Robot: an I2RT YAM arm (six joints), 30 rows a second.
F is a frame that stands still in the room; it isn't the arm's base.
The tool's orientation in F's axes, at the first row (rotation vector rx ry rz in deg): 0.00 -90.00 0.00
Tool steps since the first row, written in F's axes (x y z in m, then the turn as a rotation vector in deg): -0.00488 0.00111 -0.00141 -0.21 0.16 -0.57; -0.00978 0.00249 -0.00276 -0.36 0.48 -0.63; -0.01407 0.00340 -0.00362 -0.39 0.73 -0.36; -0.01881 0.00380 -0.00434 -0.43 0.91 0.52; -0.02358 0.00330 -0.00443 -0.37 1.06 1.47; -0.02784 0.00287 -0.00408 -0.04 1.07 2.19; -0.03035 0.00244 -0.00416 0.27 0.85 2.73; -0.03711 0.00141 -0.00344 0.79 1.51 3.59; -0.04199 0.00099 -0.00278 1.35 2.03 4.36; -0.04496 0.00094 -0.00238 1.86 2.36 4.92
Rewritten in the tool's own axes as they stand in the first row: -0.00141 0.00111 0.00488 -0.57 0.16 0.21; -0.00276 0.00249 0.00978 -0.63 0.48 0.36; -0.00362 0.00340 0.01407 -0.36 0.73 0.39; -0.00434 0.00380 0.01881 0.52 0.91 0.43; -0.00443 0.00330 0.02358 1.47 1.06 0.37; -0.00408 0.00287 0.02784 2.19 1.07 0.04; -0.00416 0.00244 0.03035 2.73 0.85 -0.27; -0.00344 0.00141 0.03711 3.59 1.51 -0.79; -0.00278 0.00099 0.04199 4.36 2.03 -1.35; -0.00238 0.00094 0.04496 4.92 2.36 -1.86
